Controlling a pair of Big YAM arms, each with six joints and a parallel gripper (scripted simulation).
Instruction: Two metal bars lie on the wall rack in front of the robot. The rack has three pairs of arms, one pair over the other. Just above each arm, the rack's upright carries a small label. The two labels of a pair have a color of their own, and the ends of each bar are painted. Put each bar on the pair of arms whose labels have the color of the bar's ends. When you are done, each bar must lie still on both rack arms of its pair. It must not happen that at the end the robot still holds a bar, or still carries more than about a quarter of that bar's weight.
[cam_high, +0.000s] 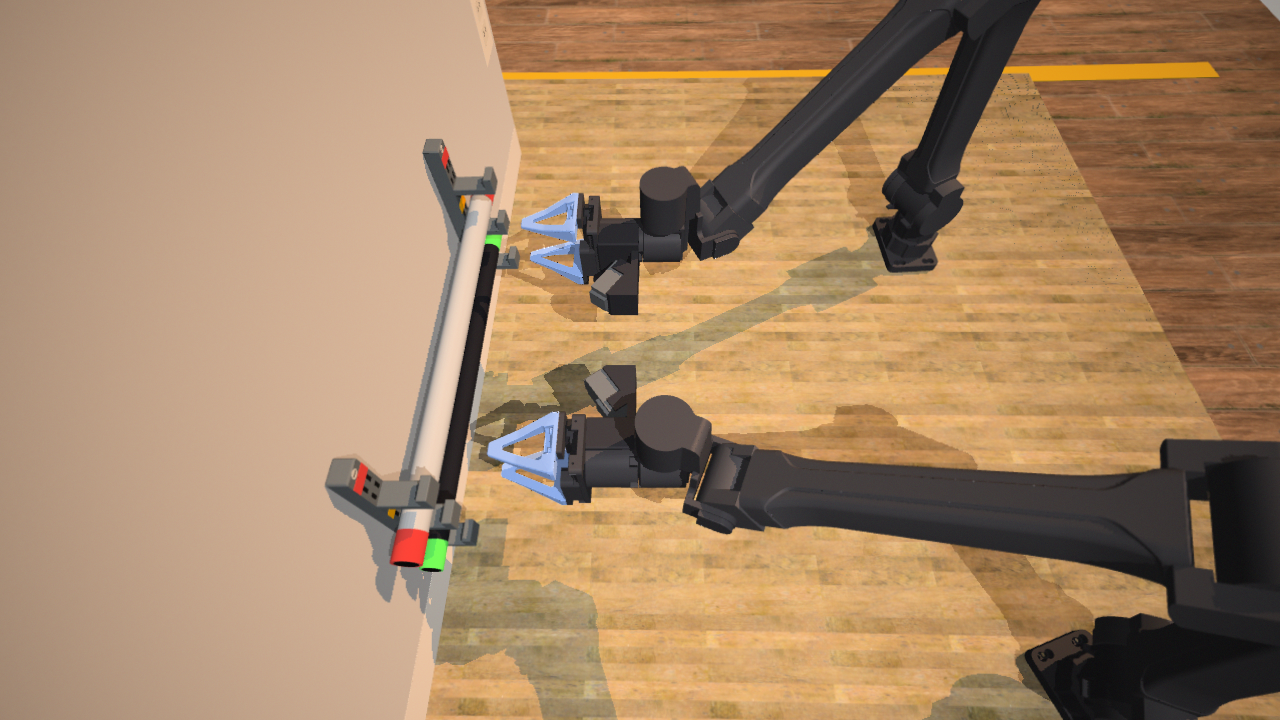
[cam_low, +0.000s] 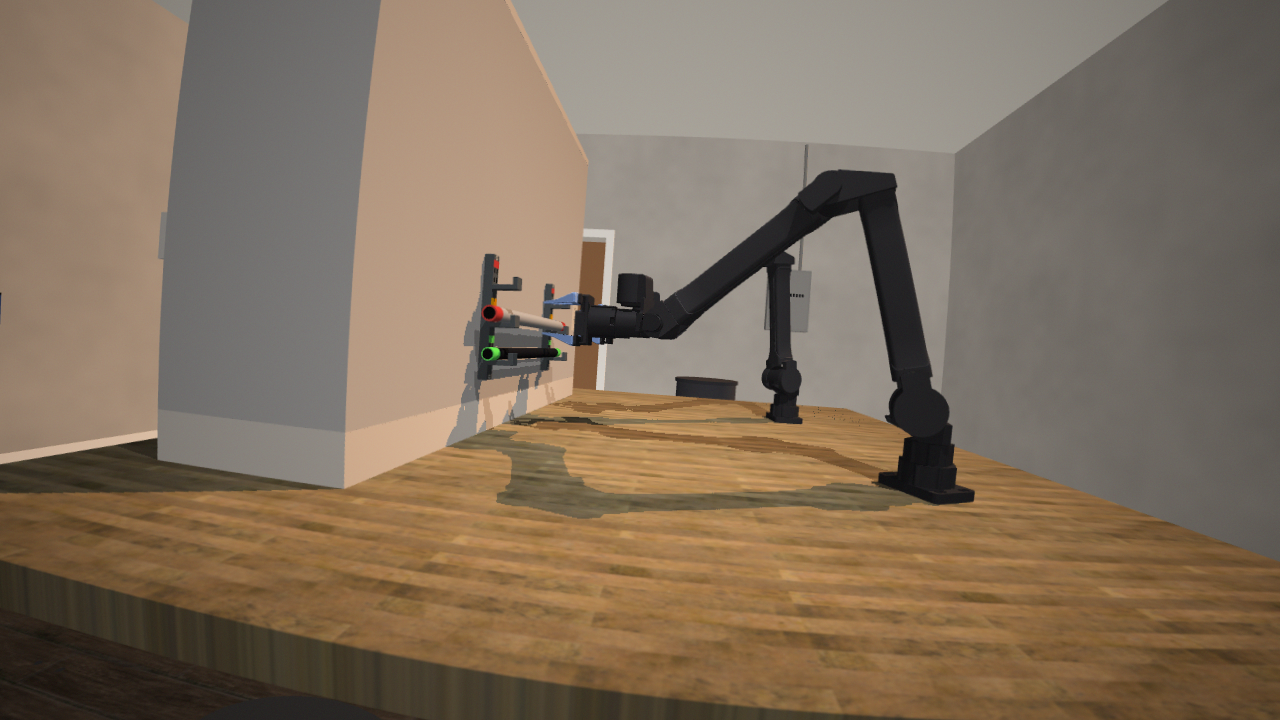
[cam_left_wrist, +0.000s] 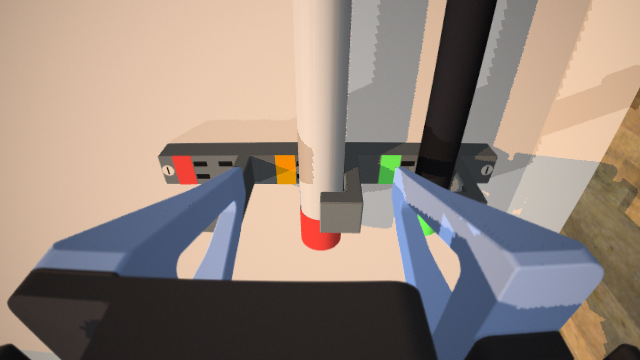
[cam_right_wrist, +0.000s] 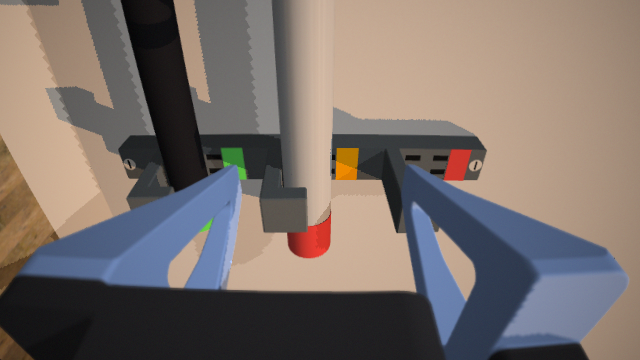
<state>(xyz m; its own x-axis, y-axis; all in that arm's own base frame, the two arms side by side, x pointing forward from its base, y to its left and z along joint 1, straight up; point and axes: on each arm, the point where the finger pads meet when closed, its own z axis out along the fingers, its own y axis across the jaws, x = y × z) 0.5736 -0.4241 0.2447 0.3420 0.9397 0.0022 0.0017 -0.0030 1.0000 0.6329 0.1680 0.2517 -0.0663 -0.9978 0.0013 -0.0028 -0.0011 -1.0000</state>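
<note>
Now: the light bar 140 mm to the left of my right hand, 90 mm ahead of it and 10 mm below it. Round my right hand: tan wall 280 mm ahead, 200 mm above, 110 mm to the left; then black bar 150 mm to the left, 100 mm ahead, 90 mm below.
The light bar lies 7 cm ahead of my left hand and 16 cm to the right of it. From my left hand the other things lie so: tan wall: 25 cm ahead, 19 cm to the right, 21 cm above; black bar: 7 cm ahead, 16 cm to the right, 8 cm below.
</note>
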